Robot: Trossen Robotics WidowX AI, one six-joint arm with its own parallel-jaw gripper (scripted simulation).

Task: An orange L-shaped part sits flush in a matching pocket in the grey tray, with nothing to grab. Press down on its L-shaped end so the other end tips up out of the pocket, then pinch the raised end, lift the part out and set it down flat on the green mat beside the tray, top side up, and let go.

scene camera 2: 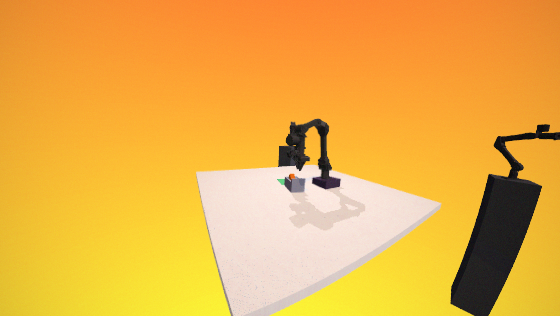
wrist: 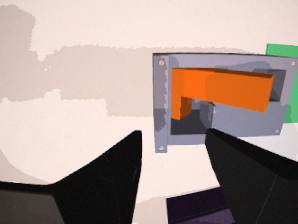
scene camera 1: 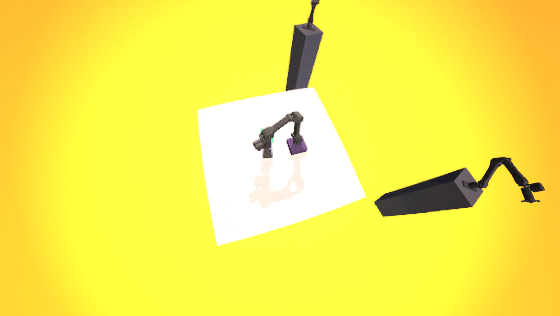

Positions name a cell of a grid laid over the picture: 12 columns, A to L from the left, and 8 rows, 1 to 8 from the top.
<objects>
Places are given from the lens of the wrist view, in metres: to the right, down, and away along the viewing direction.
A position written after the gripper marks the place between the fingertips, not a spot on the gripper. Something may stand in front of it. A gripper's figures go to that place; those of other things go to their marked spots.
gripper (wrist: H5): 0.01, 0.01, 0.10
orange L-shaped part (wrist: K4): 0.09, -0.02, 0.14
</objects>
